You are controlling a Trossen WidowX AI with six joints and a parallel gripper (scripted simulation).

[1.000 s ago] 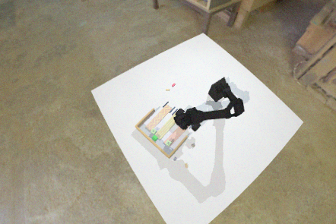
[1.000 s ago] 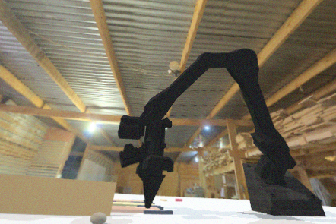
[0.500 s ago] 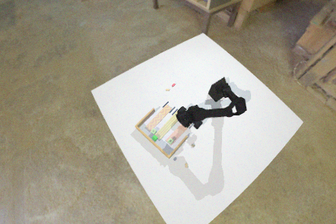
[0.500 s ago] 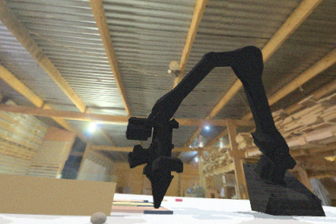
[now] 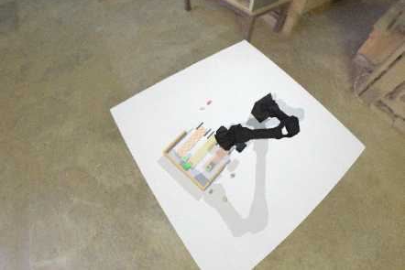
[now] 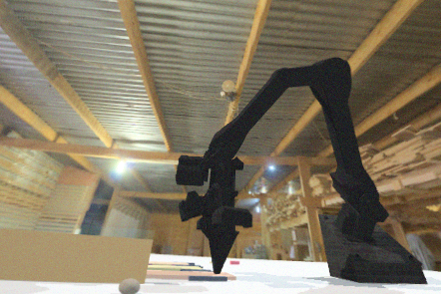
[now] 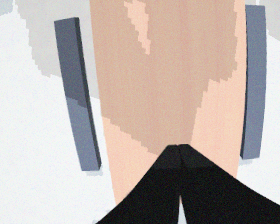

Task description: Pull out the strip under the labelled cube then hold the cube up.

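The dark pebble is 17 cm to the left of my gripper tip and 9 cm ahead of it. Round my gripper tip: red piece: 32 cm to the right, 6 cm behind.
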